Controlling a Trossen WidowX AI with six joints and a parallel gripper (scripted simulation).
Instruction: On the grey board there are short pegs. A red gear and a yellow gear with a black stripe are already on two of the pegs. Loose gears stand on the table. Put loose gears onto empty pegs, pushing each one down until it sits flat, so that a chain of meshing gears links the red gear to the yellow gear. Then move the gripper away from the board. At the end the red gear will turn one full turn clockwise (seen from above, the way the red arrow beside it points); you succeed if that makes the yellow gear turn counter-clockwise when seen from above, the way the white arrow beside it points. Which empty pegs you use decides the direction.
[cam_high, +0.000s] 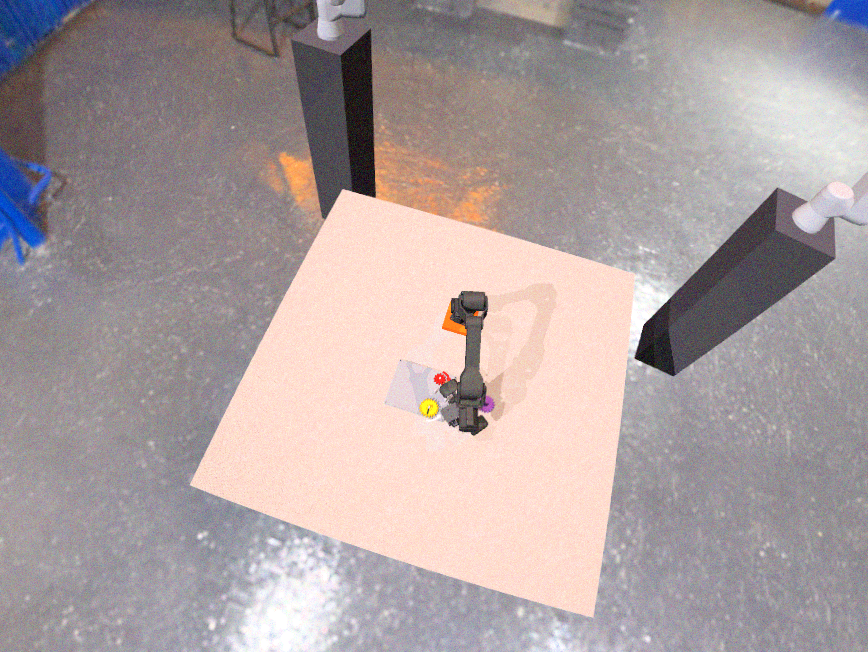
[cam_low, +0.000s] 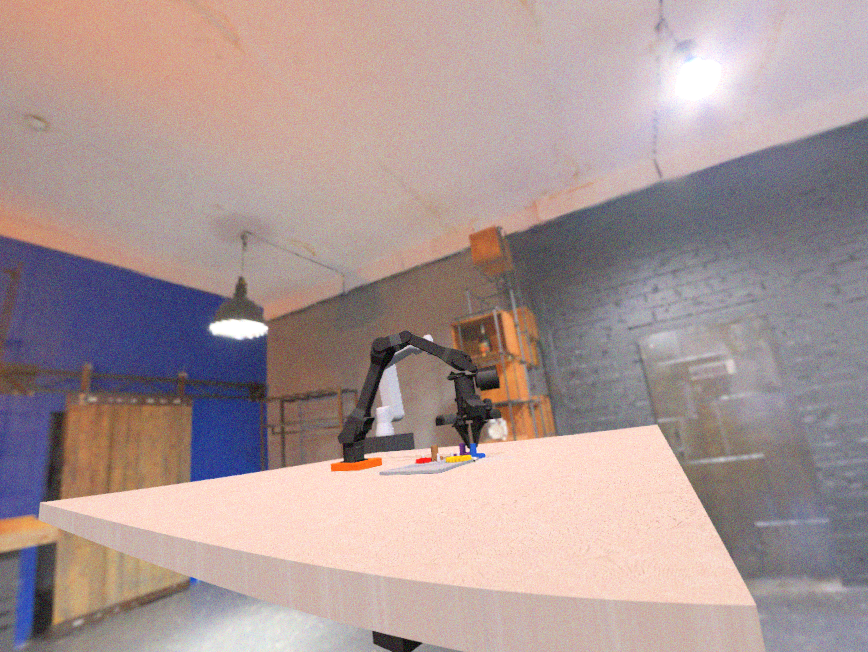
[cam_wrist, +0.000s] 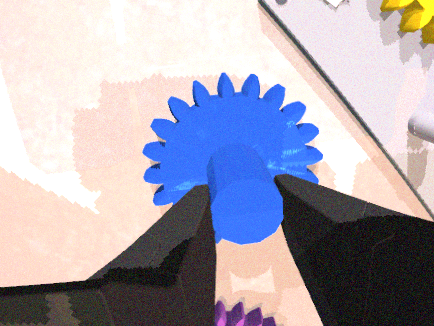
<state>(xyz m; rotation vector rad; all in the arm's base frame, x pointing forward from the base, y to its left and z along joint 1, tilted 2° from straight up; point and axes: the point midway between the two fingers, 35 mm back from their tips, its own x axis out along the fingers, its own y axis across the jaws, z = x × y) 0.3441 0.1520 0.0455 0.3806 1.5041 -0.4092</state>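
Now: gripper tip 70 mm past the brown gear and 80 mm to the left of it. The rest, counted from my gripper tip: blue gear: 10 mm below; yellow gear: 20 mm ahead, 100 mm to the right, 10 mm below; purple gear: 80 mm behind, 60 mm to the left, 10 mm below.
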